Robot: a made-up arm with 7 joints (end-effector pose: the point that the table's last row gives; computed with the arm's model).
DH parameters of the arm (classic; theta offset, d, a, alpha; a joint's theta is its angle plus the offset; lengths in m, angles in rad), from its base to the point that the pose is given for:
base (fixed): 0 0.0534 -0.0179 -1.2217
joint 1: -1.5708 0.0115 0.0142 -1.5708
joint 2: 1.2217 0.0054 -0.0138 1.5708
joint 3: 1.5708 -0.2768 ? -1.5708
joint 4: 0 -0.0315 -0.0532 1.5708
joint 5: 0 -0.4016 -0.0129 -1.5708
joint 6: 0 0.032 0.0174 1.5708
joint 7: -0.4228 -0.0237 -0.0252 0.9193
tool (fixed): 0.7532 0.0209 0 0
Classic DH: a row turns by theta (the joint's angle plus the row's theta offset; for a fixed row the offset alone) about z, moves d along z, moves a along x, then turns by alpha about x.
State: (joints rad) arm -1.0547 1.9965 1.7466 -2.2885 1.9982 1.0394 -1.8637
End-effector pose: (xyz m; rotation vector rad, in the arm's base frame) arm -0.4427 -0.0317 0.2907 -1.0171 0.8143 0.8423
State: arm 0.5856 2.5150 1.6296 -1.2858 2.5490 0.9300 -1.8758
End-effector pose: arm 0.4039 -0.0401 0.5869 0.0037 -2.7234 -1.5376
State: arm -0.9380 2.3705 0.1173 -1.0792 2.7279 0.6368 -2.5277
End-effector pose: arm 0.0288 0.3248 0.6782 -1.3980 2.0441 0.8987
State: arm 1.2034 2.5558 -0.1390 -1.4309 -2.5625 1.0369 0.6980
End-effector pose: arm 0.3018 0.4499 -0.1680 0.5745 0.8706 1.9536
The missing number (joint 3, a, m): 0.058
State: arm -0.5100 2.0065 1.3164 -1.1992 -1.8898 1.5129 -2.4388
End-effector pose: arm -0.1357 0.1991 0.6785 1.2469 1.1051 0.3437
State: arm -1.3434 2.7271 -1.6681 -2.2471 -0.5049 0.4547 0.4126
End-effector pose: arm 0.1778 0.3617 0.0921 1.8765 -1.6509 -1.1786
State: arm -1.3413 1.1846 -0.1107 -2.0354 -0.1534 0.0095 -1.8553
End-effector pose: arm 0.1561 -0.0510 0.4821 -1.4174 0.4932 0.6002
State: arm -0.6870 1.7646 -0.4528 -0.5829 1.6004 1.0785 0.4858
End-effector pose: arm 0.2617 0.6116 0.2170 0.9538 -0.7683 1.8699
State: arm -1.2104 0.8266 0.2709 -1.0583 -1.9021 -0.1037 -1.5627
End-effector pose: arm 0.4794 0.1882 0.4035 -1.8388 -0.3679 1.8569
